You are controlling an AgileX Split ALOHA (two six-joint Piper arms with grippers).
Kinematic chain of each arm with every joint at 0, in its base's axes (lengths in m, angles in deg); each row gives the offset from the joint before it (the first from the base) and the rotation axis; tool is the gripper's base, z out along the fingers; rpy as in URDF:
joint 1: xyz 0 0 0.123 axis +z
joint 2: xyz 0 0 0 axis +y
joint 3: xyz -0.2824 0 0.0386 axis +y
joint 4: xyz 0.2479 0 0.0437 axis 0.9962 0 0.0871
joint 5: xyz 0 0 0 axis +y
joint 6: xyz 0.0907 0 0.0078 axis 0.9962 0 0.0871
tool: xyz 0 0 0 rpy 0 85 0
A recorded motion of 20 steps. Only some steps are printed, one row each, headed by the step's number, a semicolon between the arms.
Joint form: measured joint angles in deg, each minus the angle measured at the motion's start. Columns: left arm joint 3, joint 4, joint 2, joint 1, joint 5, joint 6; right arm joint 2, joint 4, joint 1, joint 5, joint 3, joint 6.
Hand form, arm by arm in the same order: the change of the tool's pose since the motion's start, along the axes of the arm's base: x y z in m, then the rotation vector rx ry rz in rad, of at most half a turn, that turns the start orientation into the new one. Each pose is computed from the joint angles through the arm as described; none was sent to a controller.
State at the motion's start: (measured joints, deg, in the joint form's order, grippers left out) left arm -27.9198 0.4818 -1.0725 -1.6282 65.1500 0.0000; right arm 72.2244 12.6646 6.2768 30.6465 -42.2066 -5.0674
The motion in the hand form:
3: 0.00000 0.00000 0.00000 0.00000 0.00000 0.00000; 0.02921 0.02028 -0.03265 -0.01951 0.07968 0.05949
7: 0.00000 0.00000 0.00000 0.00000 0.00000 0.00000; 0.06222 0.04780 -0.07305 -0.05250 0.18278 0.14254
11: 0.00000 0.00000 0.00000 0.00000 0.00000 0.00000; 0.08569 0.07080 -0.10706 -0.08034 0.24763 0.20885
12: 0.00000 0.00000 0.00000 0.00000 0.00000 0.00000; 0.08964 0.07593 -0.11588 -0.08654 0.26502 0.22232
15: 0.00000 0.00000 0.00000 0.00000 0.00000 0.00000; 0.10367 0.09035 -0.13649 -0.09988 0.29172 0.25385
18: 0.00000 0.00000 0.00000 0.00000 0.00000 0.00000; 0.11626 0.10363 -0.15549 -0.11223 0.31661 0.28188
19: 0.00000 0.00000 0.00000 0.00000 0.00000 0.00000; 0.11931 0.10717 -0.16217 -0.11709 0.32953 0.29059
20: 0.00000 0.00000 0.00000 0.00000 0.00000 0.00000; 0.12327 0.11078 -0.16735 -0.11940 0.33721 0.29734
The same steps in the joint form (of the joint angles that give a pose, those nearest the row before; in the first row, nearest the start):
3: 0.00 0.00 0.00 0.00 0.00 0.00; 10.78 0.23 3.79 -3.57 -2.56 -0.51
7: 0.00 0.00 0.00 0.00 0.00 0.00; 23.91 0.34 7.79 -4.71 -8.30 -1.69
11: 0.00 0.00 0.00 0.00 0.00 0.00; 33.94 0.40 10.61 -5.07 -13.90 -2.90
12: 0.00 0.00 0.00 0.00 0.00 0.00; 36.17 0.40 11.24 -5.07 -15.06 -3.06
15: 0.00 0.00 0.00 0.00 0.00 0.00; 42.06 0.22 12.76 -5.07 -19.26 -3.26
18: 0.00 0.00 0.00 0.00 0.00 0.00; 47.42 -0.13 14.05 -4.47 -23.64 -3.26
19: 0.00 0.00 0.00 0.00 0.00 0.00; 49.09 -0.27 14.38 -4.05 -24.94 -3.26
20: 0.00 0.00 0.00 0.00 0.00 0.00; 50.63 -0.33 14.66 -3.62 -26.44 -3.26

